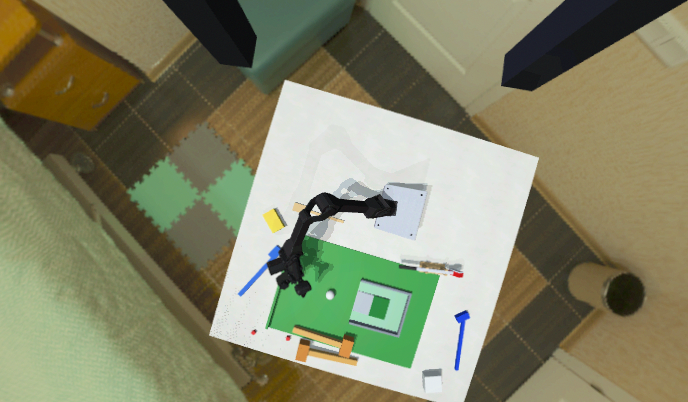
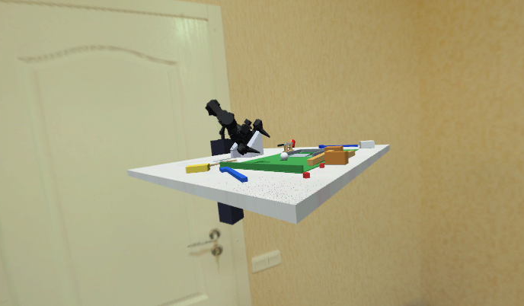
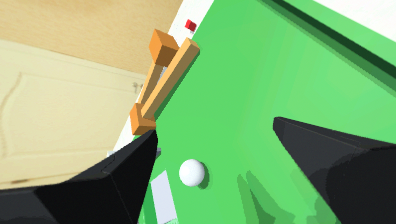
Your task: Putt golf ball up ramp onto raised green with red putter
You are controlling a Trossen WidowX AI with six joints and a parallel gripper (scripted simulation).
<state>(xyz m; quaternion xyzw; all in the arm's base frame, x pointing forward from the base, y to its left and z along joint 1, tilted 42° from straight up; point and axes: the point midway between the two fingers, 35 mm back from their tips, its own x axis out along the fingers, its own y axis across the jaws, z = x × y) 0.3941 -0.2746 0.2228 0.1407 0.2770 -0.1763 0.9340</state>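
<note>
Right now the white golf ball is 30 mm ahead of my gripper tip, 140 mm to the left of it and 70 mm below it. The rest, counted from my gripper tip: white cube (380 mm ahead, 690 mm to the left, 80 mm below); then green mat (50 mm ahead, 250 mm to the left, 100 mm below); then yellow block (280 mm behind, 180 mm to the right, 80 mm below).
</note>
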